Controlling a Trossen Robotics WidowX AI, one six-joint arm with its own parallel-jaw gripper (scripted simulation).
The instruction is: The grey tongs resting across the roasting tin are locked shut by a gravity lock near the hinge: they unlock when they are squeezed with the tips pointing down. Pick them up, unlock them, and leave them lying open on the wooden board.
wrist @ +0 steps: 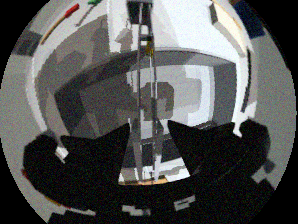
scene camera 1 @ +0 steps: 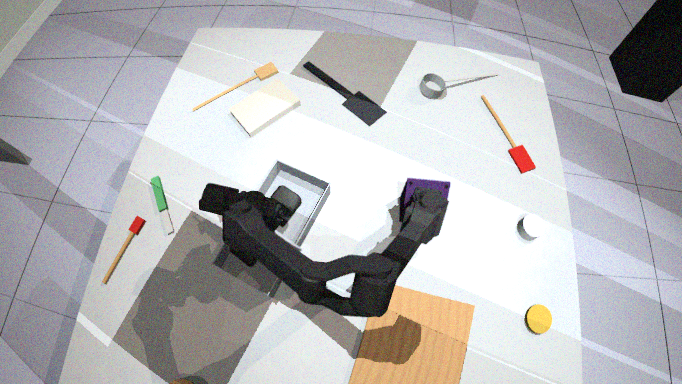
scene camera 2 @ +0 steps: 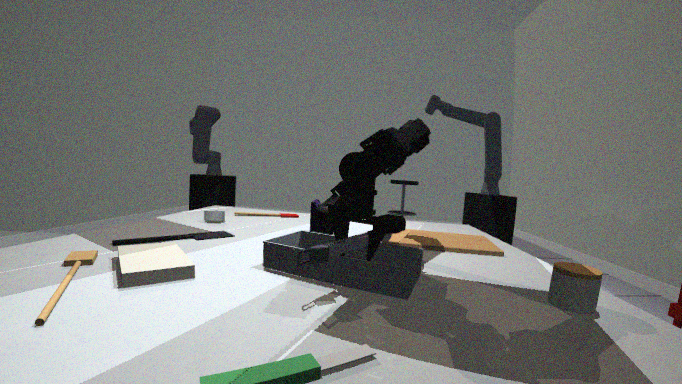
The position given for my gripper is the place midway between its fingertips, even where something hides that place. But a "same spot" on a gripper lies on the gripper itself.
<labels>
My gripper shows in the wrist view, in scene camera 1 and in scene camera 2 [355, 259]. The same spot on my gripper: [scene camera 1: 284, 215] is [wrist: 201, 171].
</labels>
